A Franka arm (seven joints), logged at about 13 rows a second.
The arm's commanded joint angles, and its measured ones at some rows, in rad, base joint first. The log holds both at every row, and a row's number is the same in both.
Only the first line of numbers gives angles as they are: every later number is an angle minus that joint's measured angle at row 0.
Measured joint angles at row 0:
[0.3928, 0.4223, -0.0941, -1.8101, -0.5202, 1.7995, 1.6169]
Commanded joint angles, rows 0 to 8:
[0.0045, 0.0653, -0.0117, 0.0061, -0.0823, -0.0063, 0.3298]
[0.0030, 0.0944, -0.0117, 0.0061, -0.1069, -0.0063, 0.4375]
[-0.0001, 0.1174, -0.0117, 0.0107, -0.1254, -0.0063, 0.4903]
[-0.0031, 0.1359, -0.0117, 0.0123, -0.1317, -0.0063, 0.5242]
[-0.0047, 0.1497, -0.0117, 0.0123, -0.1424, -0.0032, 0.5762]
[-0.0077, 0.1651, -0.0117, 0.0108, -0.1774, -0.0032, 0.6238]
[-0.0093, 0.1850, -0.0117, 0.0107, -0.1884, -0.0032, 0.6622]
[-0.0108, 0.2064, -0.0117, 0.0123, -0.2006, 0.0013, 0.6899]
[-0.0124, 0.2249, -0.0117, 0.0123, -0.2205, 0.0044, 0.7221]
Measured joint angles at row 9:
[-0.0098, 0.1903, -0.0100, -0.0009, -0.1821, 0.0023, 0.6614]
